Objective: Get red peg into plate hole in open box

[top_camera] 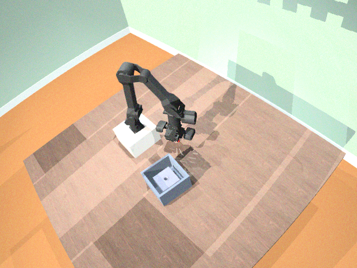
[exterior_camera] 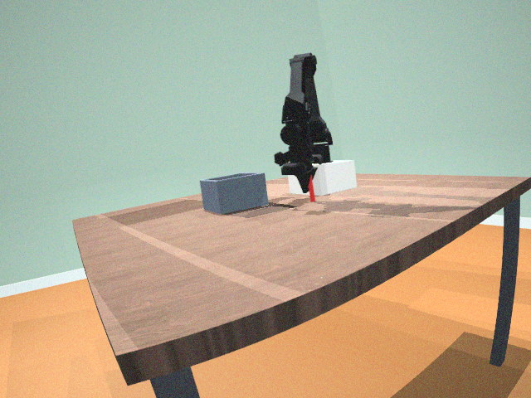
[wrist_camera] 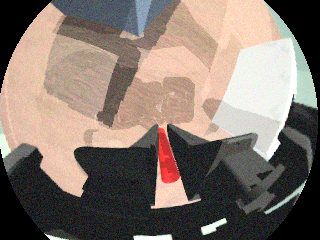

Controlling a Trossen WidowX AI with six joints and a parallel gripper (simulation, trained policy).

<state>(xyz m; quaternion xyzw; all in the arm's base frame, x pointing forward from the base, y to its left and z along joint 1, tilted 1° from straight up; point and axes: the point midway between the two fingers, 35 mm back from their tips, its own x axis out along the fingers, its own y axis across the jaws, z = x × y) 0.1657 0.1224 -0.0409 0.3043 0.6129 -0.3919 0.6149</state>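
My gripper tip is 17 cm to the left of the pale plate, 16 cm short of it and 2 cm below it. From my gripper tip the other things lie so: grey-blue box: 17 cm to the right, 16 cm ahead; red peg: 2 cm to the left, 1 cm behind, 1 cm above.
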